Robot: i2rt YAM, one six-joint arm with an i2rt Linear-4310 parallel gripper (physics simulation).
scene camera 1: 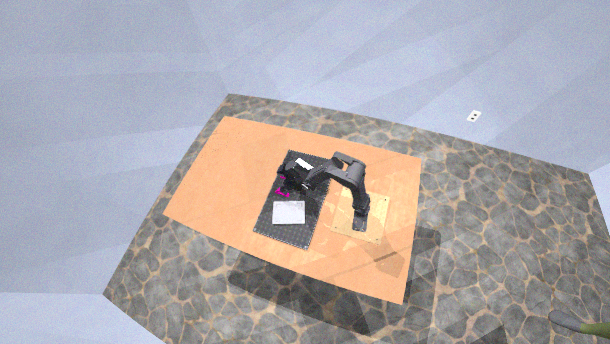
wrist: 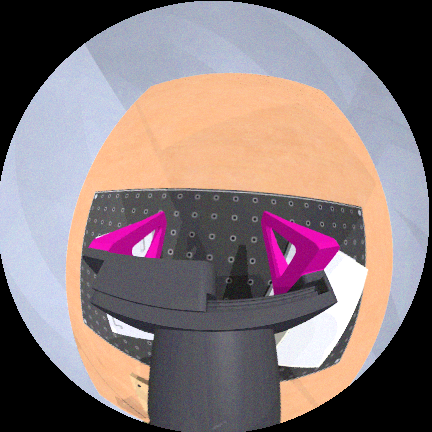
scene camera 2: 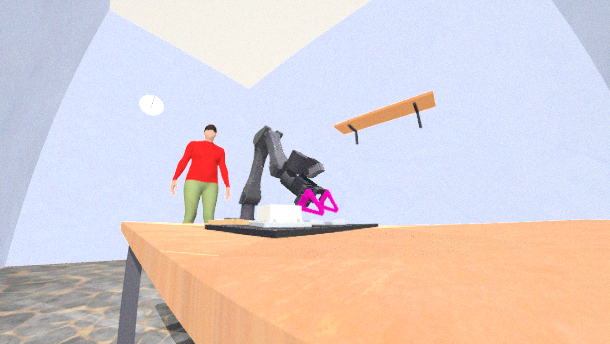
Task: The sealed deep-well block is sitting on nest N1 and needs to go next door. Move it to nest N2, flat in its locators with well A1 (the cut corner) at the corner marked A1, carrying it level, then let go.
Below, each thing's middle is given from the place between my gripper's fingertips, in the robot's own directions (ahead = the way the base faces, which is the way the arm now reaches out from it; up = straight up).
Right now the black perforated plate [scene camera 1: 297, 234] is 10 cm behind my hand, 2 cm to the left of it and 5 cm below it. Round my hand: white deep-well block [scene camera 2: 283, 213] 11 cm behind, 11 cm to the right, 1 cm below.
